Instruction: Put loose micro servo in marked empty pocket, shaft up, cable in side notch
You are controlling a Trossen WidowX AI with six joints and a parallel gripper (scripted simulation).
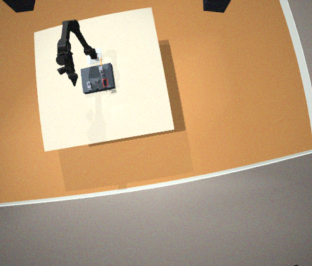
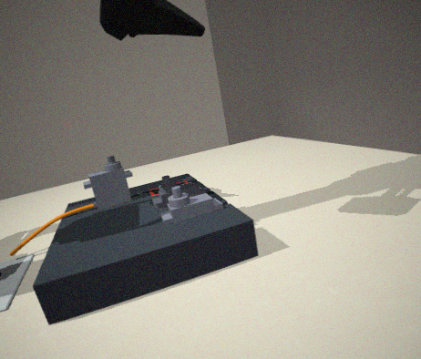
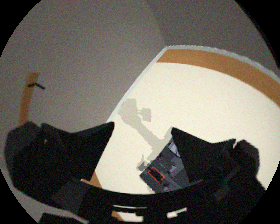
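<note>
Now: gripper tip 200 mm past the dark deck, 60 mm to the right of it and 260 mm above it.
</note>
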